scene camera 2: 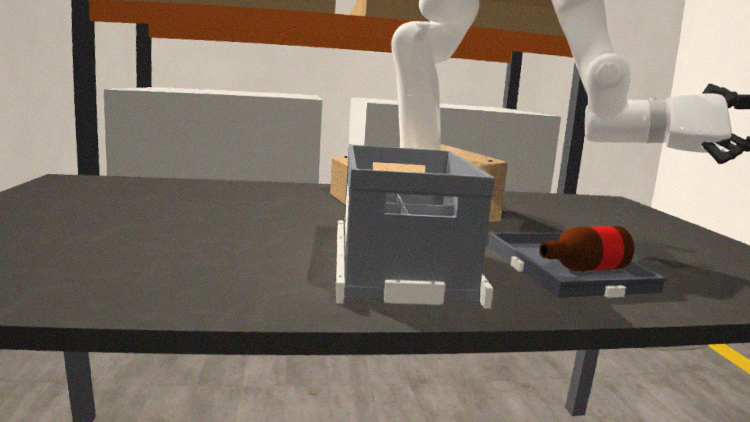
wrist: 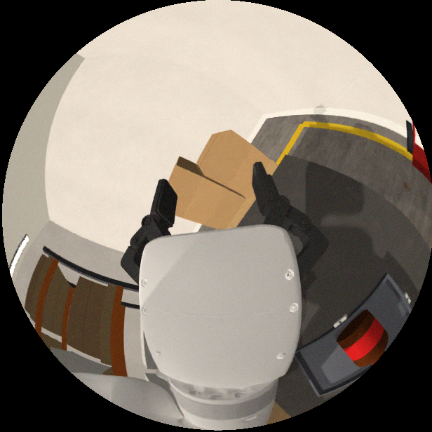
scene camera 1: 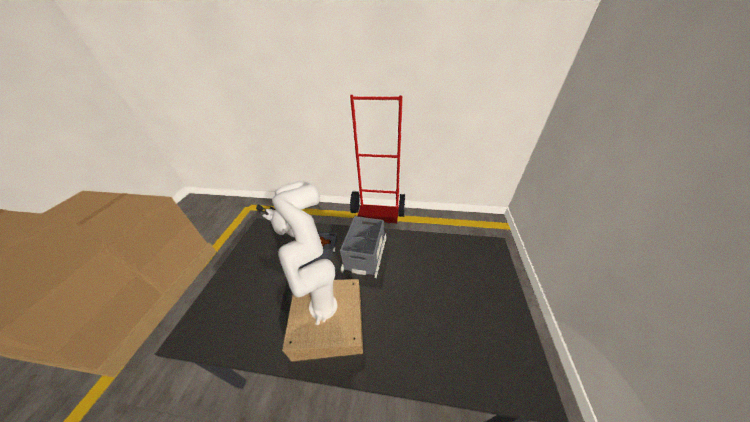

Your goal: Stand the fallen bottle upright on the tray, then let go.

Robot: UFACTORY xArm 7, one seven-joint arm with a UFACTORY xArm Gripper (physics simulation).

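Places are measured from the arm's base along level axes (x ahead, y left, z up), in centimetres.
Pixels of known places: gripper, fingertip midpoint: (scene camera 1: 263,207); arm's base, link origin: (scene camera 1: 323,306).
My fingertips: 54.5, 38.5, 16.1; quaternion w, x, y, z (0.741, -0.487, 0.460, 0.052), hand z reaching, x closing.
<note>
Ahead of a thing's pixels: the offset from my fingertips to its top centre, as dx, dy, dz. "*": to the spot under its first point. Level surfaces: height alone.
A brown bottle with a red band {-8.3, -28.3, -19.9} (scene camera 2: 590,248) (wrist: 361,338) lies on its side on the grey tray {* +1.2, -30.2, -26.2} (scene camera 2: 611,285) (wrist: 320,382). Its neck points toward the crate side in scene camera 2. In scene camera 1 the arm hides much of the tray, and a small orange-brown part of the bottle (scene camera 1: 325,241) shows. My gripper (scene camera 1: 263,211) (wrist: 210,178) is open, with no object between its fingers. It is above table height, off to the side of the tray and apart from the bottle, pointing sideways away from the arm's base. Its fingertips are cut off at the right edge in scene camera 2.
A grey crate {-16.2, -57.5, -10.3} (scene camera 1: 359,262) (scene camera 2: 414,246) stands beside the tray on the dark table {dz -27.8} (scene camera 1: 445,314) (scene camera 2: 183,251). The arm stands on a wooden block (scene camera 1: 340,335). A red hand truck (scene camera 1: 377,155) stands by the wall. Cardboard boxes (scene camera 1: 104,262) (wrist: 215,195) lie beyond the table's side.
</note>
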